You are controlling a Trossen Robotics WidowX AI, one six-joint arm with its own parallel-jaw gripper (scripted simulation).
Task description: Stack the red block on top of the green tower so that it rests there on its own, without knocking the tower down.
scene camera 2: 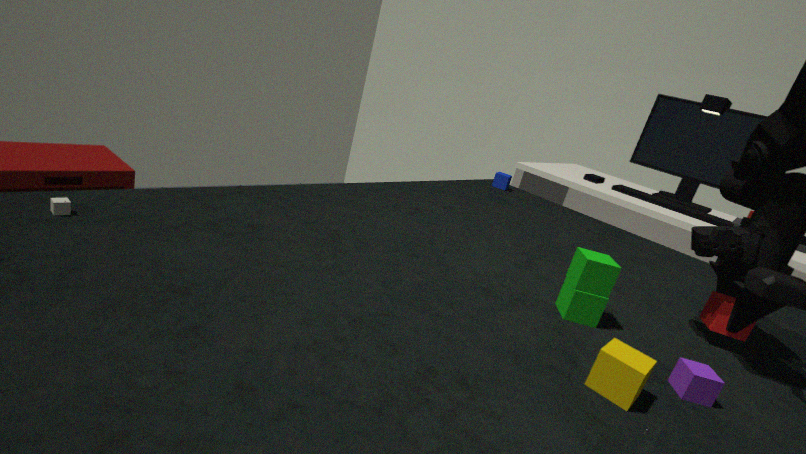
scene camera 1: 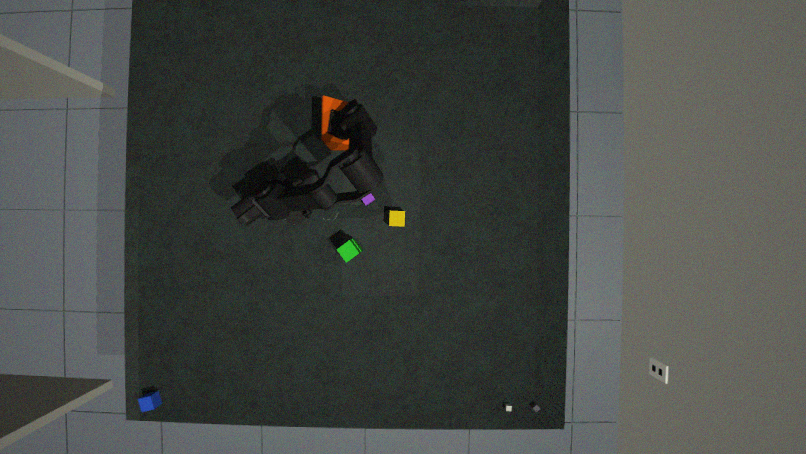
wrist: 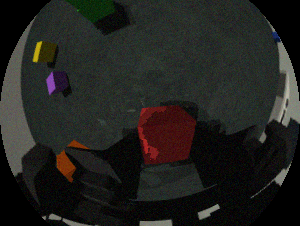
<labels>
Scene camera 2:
gripper: 723, 324
red block: 715, 315, held by the gripper
yellow block: 620, 372
purple block: 693, 381
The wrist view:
gripper: 162, 126
red block: 165, 133
</labels>
